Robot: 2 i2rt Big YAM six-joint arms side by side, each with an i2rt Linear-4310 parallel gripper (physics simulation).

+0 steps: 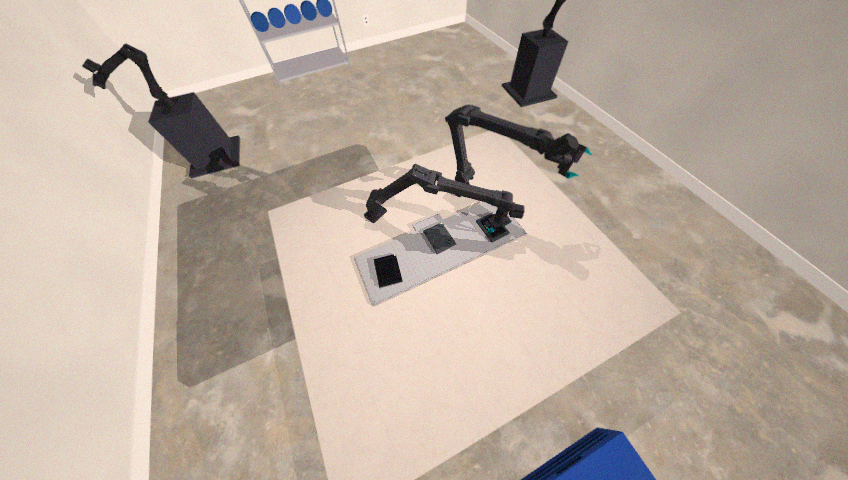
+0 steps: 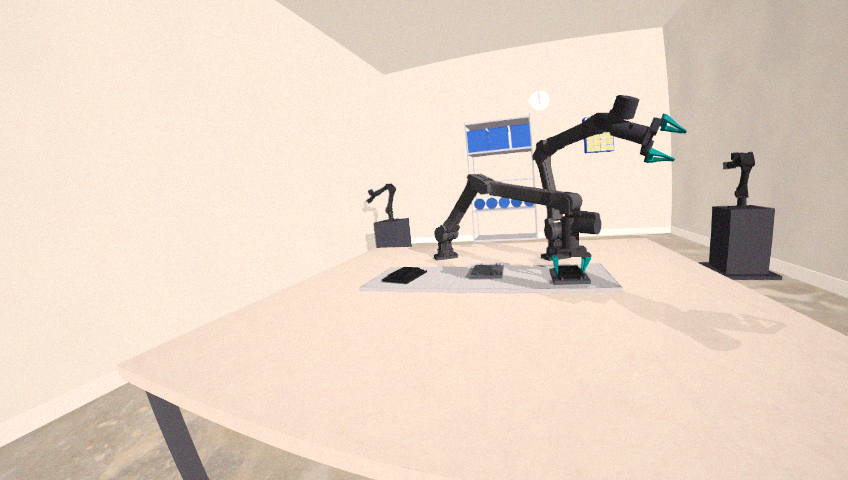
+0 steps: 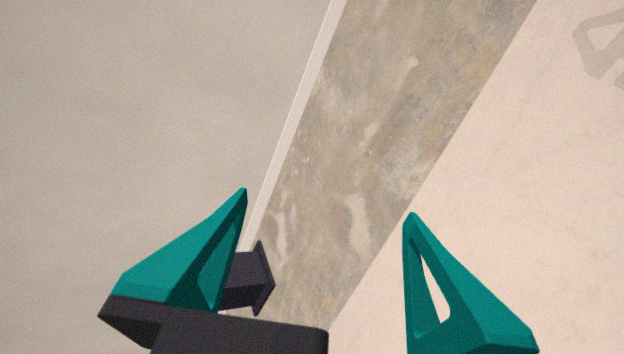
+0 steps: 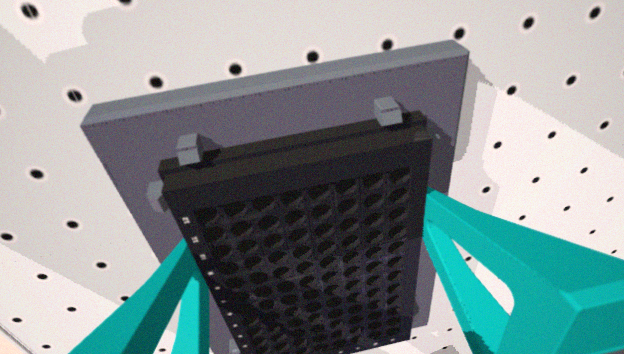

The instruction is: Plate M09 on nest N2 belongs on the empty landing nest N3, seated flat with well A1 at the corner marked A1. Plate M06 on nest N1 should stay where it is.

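My right gripper (image 1: 490, 228) (image 2: 571, 272) (image 4: 307, 219) is shut on a black well plate (image 4: 320, 240), one teal finger against each long side. This plate is at the right-hand nest (image 2: 571, 281) (image 4: 260, 120), between its grey corner posts; whether it is lifted slightly is unclear. Marks 12 and 11 show along its left edge; its name and the A1 corner do not show. A bare grey nest (image 1: 439, 237) (image 2: 486, 271) is in the middle. Another black plate (image 1: 387, 271) (image 2: 404, 274) lies at the left end. My left gripper (image 1: 580, 163) (image 2: 680, 145) (image 3: 327, 206) is open and empty, high at the right.
The nests stand on a pale perforated board (image 1: 416, 267) (image 2: 440, 282) (image 4: 550, 110) on the table (image 1: 452, 368) (image 2: 452, 380). The right arm reaches low over the board, in front of the left arm's base. Other arms on dark pedestals stand beyond the table.
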